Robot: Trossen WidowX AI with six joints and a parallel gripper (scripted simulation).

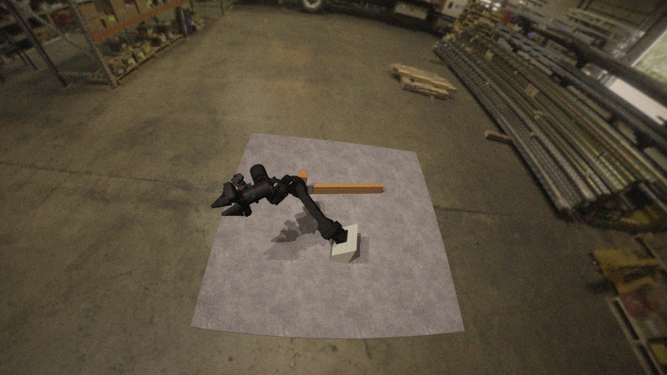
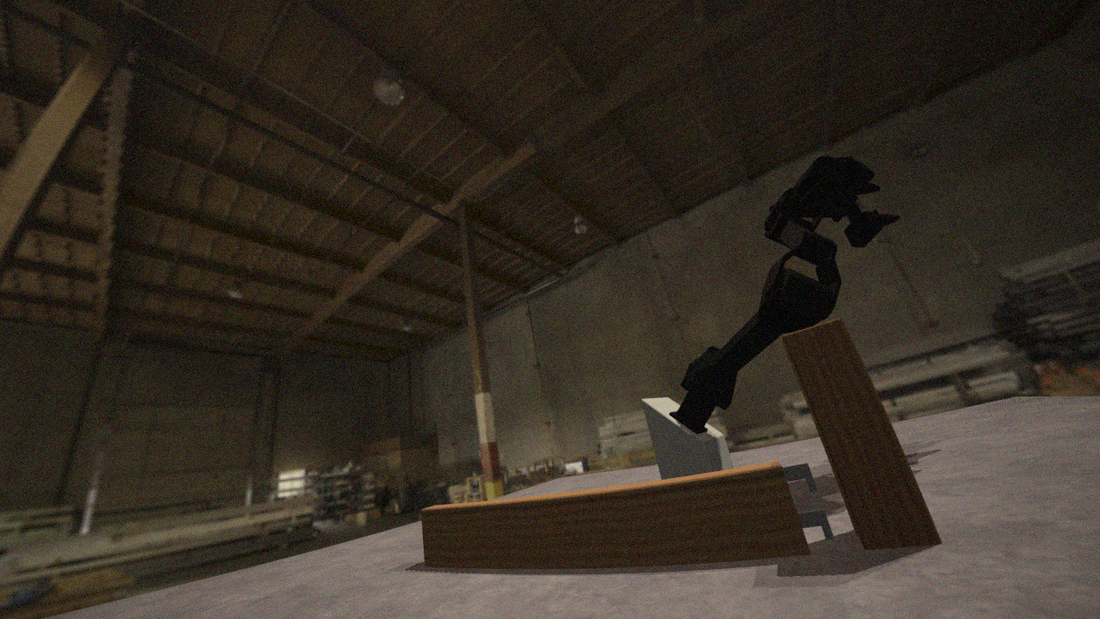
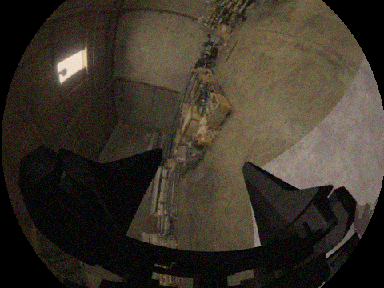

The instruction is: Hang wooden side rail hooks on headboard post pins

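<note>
Now: the headboard post 46 cm ahead of my gripper tip, 35 cm below it and 23 cm to the right of it.
</note>
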